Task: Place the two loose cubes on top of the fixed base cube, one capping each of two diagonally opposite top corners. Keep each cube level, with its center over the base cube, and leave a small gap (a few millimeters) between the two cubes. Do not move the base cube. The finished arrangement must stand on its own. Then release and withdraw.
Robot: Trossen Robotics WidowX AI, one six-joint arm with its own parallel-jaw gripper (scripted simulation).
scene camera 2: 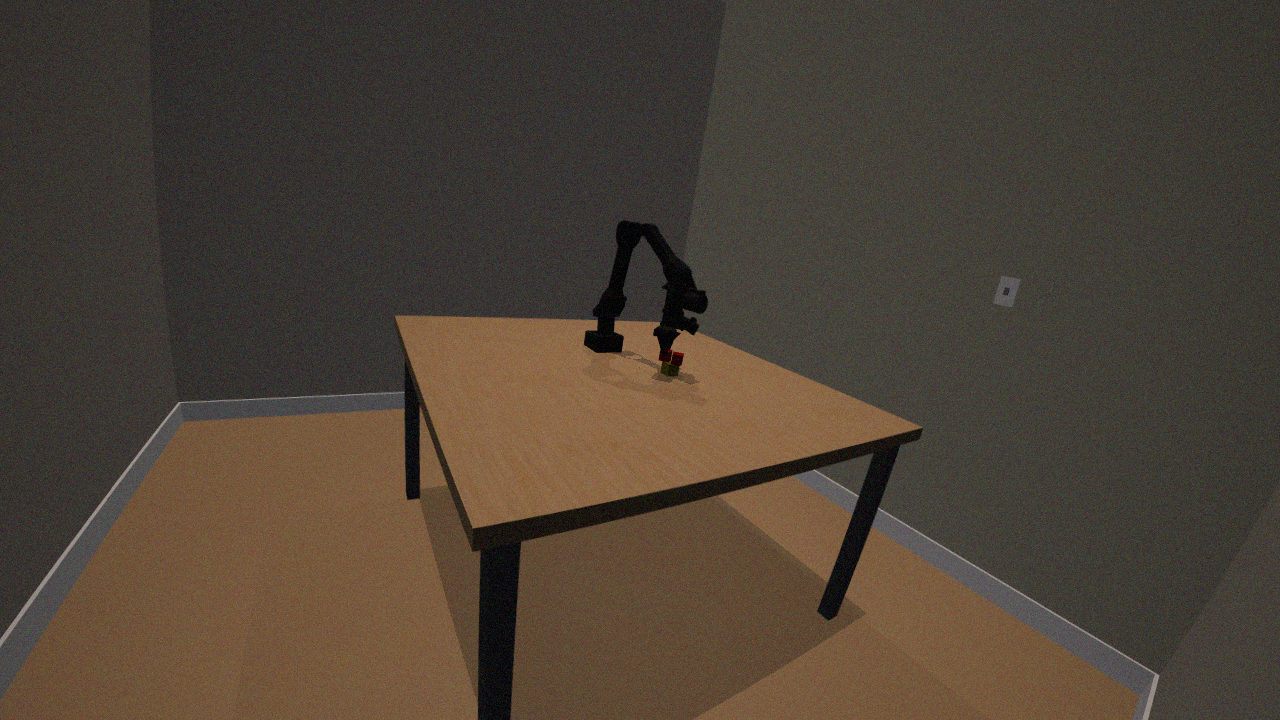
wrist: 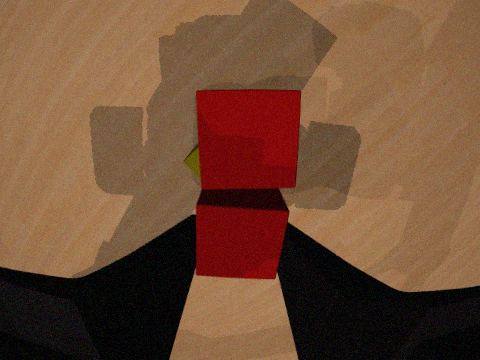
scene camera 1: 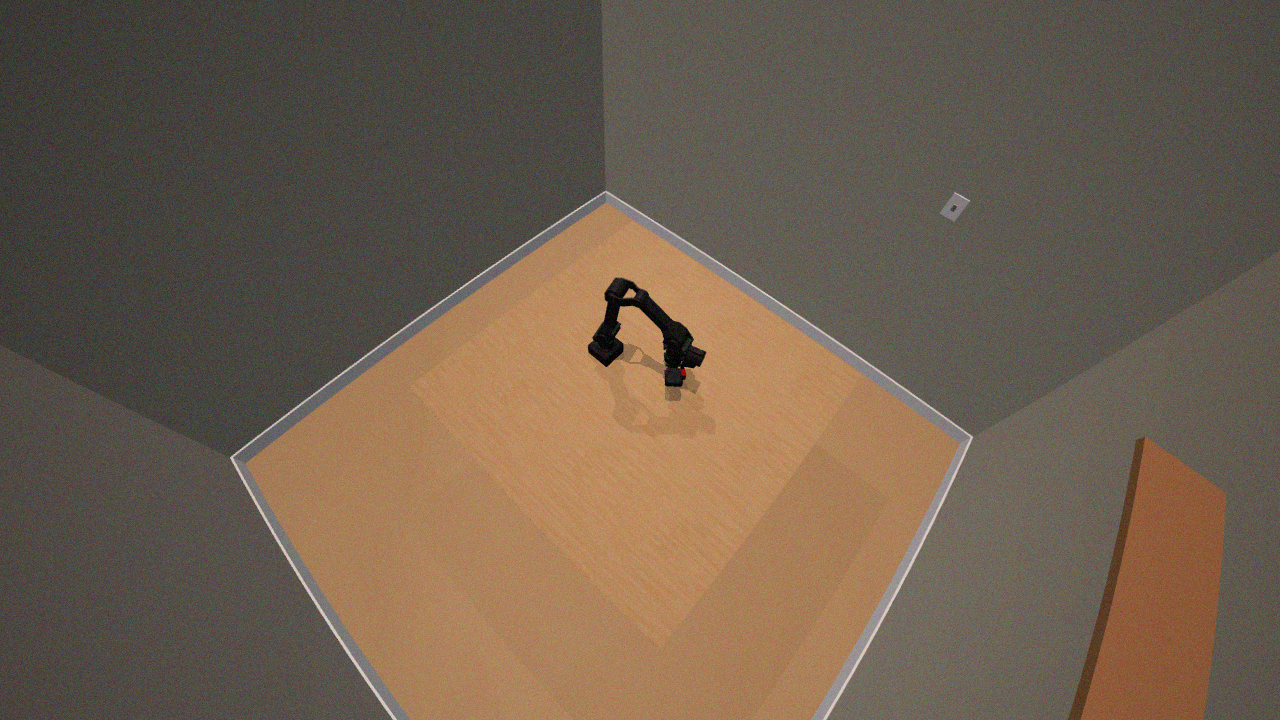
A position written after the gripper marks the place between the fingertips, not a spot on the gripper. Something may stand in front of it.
The gripper [scene camera 2: 665, 355] carries a red cube [wrist: 240, 233]. Also in view: a red cube [wrist: 249, 138].
The gripper also shows in the wrist view [wrist: 238, 226].
